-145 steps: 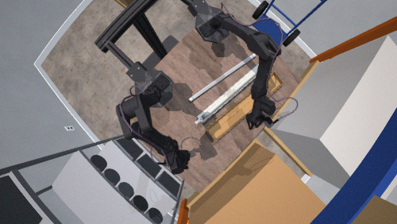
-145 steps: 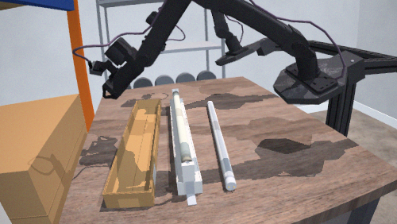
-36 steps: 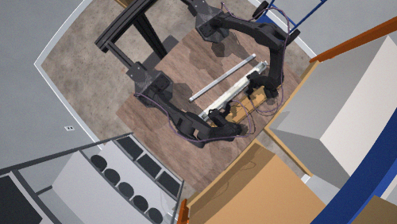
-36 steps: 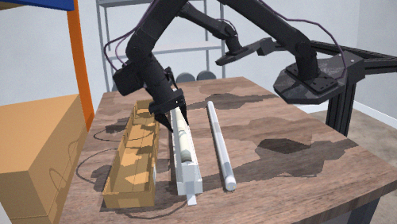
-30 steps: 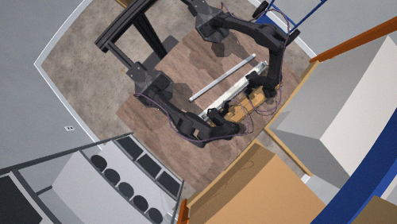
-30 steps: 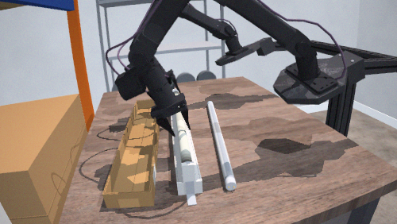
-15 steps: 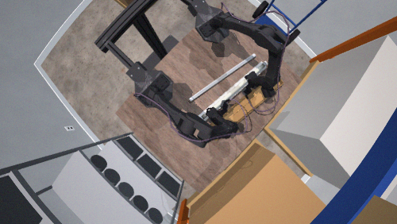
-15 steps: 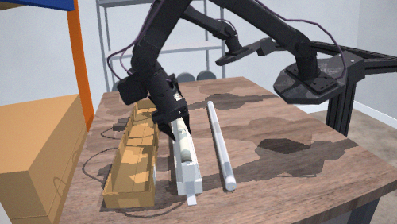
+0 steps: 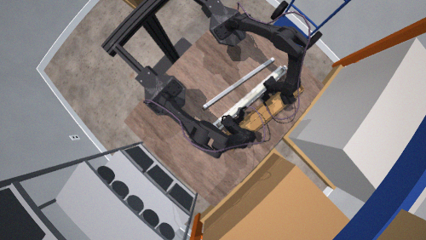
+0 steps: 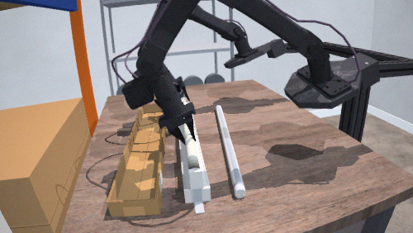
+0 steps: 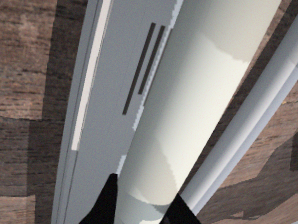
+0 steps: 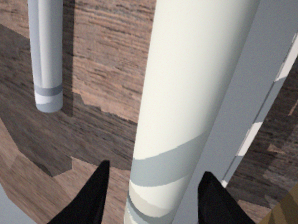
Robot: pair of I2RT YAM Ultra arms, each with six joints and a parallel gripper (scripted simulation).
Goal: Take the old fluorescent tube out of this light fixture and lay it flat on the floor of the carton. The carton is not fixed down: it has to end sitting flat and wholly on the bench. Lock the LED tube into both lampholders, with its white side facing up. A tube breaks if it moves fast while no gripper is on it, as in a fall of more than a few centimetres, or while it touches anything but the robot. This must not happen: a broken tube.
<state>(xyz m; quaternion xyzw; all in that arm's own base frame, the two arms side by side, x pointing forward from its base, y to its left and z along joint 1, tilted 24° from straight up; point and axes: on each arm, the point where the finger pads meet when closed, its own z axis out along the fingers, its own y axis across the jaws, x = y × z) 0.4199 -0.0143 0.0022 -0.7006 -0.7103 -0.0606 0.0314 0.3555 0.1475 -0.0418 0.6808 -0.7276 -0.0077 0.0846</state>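
My left gripper is now 20 mm past the old fluorescent tube and 120 mm to the left of it. Also, from my left hand: LED tube (140 mm behind, 80 mm to the right, 50 mm below); then carton (120 mm ahead, 130 mm to the right, 40 mm below); then grey light fixture (20 mm behind, 120 mm to the right, 10 mm below).
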